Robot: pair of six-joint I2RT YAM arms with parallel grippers.
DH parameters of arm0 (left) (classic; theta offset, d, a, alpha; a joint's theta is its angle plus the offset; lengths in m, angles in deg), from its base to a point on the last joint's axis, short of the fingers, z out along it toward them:
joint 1: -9.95 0.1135 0.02 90
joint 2: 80.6 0 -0.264 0
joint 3: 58.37 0 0.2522 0
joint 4: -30.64 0 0.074 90
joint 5: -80.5 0 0 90
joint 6: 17.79 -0.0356 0 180
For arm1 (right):
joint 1: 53 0.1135 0.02 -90
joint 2: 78.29 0 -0.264 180
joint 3: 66.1 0 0.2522 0
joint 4: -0.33 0 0.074 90
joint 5: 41.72 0 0 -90
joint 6: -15 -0.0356 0 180
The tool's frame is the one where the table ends.
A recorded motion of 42 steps. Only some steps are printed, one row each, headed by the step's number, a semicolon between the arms.
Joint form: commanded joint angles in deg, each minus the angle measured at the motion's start. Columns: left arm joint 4, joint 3, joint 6, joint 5, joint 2, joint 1; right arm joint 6, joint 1, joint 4, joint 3, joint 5, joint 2.
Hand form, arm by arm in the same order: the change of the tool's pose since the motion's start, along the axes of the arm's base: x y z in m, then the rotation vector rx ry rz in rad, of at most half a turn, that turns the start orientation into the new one. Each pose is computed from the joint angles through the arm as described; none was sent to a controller.
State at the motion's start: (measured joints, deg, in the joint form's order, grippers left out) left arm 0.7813 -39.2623 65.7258 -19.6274 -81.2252 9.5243; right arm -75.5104 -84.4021 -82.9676 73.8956 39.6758 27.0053
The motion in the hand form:
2: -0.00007 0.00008 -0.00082 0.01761 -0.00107 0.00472; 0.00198 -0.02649 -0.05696 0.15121 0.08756 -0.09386
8: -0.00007 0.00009 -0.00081 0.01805 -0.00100 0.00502; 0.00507 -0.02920 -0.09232 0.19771 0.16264 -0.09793
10: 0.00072 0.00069 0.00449 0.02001 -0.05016 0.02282; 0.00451 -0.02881 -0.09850 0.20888 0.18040 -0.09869
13: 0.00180 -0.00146 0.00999 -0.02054 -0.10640 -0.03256; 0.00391 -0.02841 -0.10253 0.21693 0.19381 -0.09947
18: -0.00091 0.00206 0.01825 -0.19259 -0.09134 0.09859; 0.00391 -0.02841 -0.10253 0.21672 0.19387 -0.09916
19: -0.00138 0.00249 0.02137 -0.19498 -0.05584 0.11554; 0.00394 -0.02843 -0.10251 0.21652 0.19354 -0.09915
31: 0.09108 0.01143 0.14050 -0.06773 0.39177 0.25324; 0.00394 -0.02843 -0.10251 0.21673 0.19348 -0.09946
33: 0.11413 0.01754 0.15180 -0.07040 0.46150 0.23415; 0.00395 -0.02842 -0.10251 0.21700 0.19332 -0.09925
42: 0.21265 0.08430 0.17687 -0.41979 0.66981 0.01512; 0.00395 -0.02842 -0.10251 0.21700 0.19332 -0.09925
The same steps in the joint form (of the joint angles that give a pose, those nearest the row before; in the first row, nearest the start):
2: 0.15 -0.26 -0.92 -0.63 0.33 -0.17; -4.35 -3.43 3.98 -11.56 -2.40 0.61
8: 0.16 -0.26 -0.94 -0.66 0.32 -0.17; -4.31 -3.50 6.08 -18.25 -2.38 1.09
10: 2.97 -0.26 -0.92 -1.66 0.33 -0.18; -4.31 -3.50 6.08 -19.45 -2.38 1.09
13: 5.94 -0.26 0.87 1.83 0.29 -0.18; -4.31 -3.50 5.95 -20.22 -2.36 1.09
18: 1.70 2.91 12.09 -3.83 -1.79 -0.15; -4.28 -3.50 5.95 -20.22 -2.36 1.09
19: -0.55 4.48 12.52 -4.52 -3.32 -0.15; -4.28 -3.50 5.97 -20.22 -2.36 1.09
31: -18.93 46.34 8.77 -10.12 -52.28 1.79; -4.31 -3.50 5.97 -20.22 -2.36 1.09
33: -22.14 53.11 7.41 -7.32 -59.32 3.69; -4.31 -3.50 5.97 -20.22 -2.38 1.09
42: -37.75 84.59 6.67 22.71 -88.94 17.70; -4.31 -3.50 5.97 -20.22 -2.38 1.09

